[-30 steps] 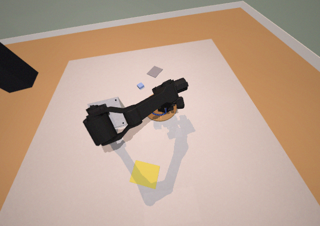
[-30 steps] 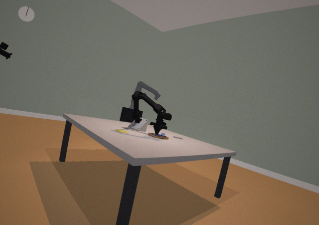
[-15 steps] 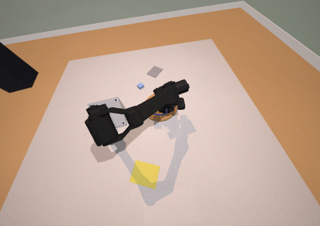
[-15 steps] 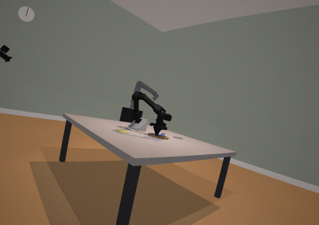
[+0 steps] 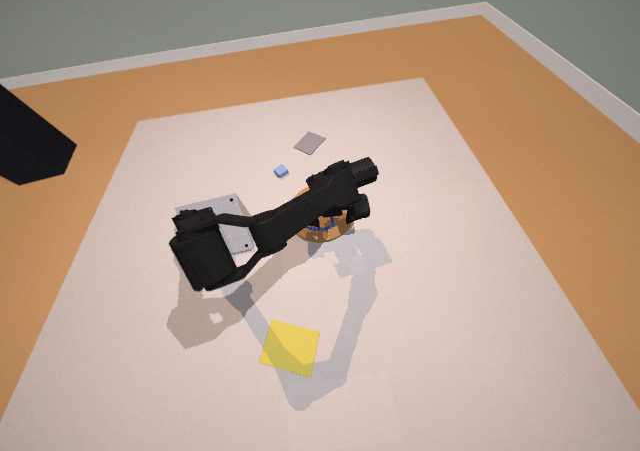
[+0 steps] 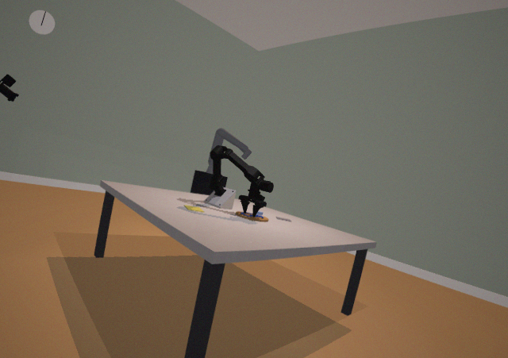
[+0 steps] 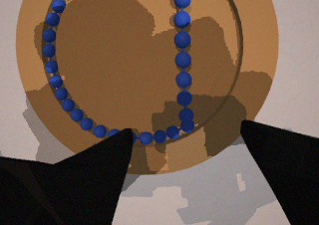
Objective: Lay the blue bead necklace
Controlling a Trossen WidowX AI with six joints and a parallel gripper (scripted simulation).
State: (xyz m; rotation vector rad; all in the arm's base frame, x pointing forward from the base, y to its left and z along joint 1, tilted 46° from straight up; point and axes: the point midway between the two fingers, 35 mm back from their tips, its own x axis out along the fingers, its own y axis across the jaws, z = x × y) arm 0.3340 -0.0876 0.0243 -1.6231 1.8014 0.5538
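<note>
Right now the round bead board is 2 cm behind my gripper tip, 6 cm to the left of it and 1 cm below it. From my gripper tip the other things lie so: yellow square patch (18 cm behind, 26 cm to the right, 2 cm below); flat grey tile (2 cm ahead, 37 cm to the left, 2 cm below); light blue cube (11 cm behind, 26 cm to the left, 1 cm below).
</note>
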